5 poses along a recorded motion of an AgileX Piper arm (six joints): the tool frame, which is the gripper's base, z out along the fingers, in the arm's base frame.
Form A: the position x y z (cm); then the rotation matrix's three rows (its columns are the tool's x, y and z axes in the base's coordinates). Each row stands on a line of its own.
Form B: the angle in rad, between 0 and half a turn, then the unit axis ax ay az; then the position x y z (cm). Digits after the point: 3 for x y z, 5 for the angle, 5 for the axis.
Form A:
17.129, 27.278, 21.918
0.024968, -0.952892, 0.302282
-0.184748, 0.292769, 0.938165
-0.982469, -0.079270, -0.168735
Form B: 2.01031, -0.56214, 0.70984, 0.42441, 17.129, 27.278, 21.918
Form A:
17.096, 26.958, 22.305
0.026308, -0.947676, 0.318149
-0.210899, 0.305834, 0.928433
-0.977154, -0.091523, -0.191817
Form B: 2.01511, -0.56482, 0.71730, 0.40800, 17.096, 26.958, 22.305
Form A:
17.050, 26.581, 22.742
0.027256, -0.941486, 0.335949
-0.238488, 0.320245, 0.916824
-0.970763, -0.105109, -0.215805
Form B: 2.01989, -0.56721, 0.72527, 0.39019, 17.050, 26.581, 22.742
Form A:
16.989, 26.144, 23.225
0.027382, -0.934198, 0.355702
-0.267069, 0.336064, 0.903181
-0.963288, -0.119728, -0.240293
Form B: 2.02464, -0.56906, 0.73378, 0.37114, 16.989, 26.144, 23.225
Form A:
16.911, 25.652, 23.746
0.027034, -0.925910, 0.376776
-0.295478, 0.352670, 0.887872
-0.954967, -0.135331, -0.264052
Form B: 2.02882, -0.57039, 0.74239, 0.35144, 16.911, 25.652, 23.746
